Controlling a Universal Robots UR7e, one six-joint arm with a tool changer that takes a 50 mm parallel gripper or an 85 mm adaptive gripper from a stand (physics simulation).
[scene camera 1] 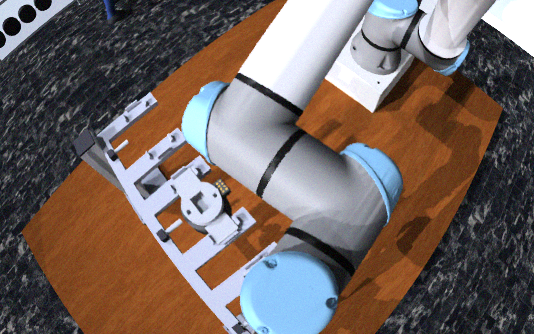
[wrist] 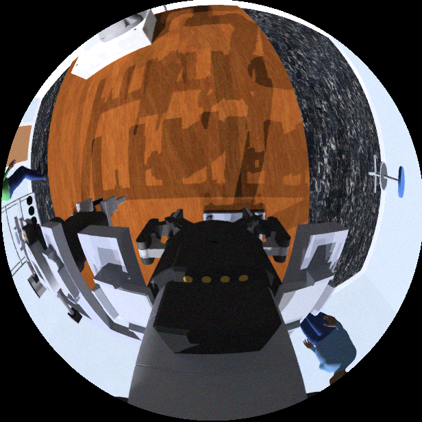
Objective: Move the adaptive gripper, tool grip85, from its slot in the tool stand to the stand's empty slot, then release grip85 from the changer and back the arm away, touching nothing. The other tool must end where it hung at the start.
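Seen in the pictures: arm's base, link origin: (scene camera 1: 375, 54).
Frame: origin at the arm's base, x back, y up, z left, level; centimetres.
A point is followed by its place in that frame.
Observation:
The adaptive gripper grip85 (wrist: 212, 218) sits in the tool stand (scene camera 1: 185, 262) @(y 17.6, x -70.4, z 6.0 cm) (wrist: 107, 240), between two stand arms in the wrist view. Its two fingers are spread apart with nothing between them. The changer on my wrist (scene camera 1: 290, 295) @(y 41.1, x -64.0, z 19.6 cm) is down against its top; one row of gold contacts shows at the joint. Whether the changer is locked cannot be seen. In the scene view my wrist hides grip85 and most of its slot. The other tool (scene camera 1: 201, 203) @(y 18.2, x -62.0, z 1.7 cm) (wrist: 87, 235) hangs in the middle slot. The empty slot is at the stand's upper left end, beside the end arm (scene camera 1: 130, 117) @(y 17.6, x -60.3, z -21.0 cm).
My forearm (scene camera 1: 280, 150) @(y 39.3, x -55.5, z 11.2 cm) passes close to the other tool and the stand's middle arms. The white robot base block (scene camera 1: 370, 95) @(y -4.3, x -10.9, z 5.7 cm) (wrist: 115, 55) stands on the wooden table (scene camera 1: 90, 260) @(y -10.6, x -94.7, z -21.2 cm) (wrist: 200, 150). Clamp posts (scene camera 1: 172, 227) @(y 18.9, x -67.8, z 1.2 cm) rise from the stand's rail. A person (wrist: 335, 345) stands beyond the stand.

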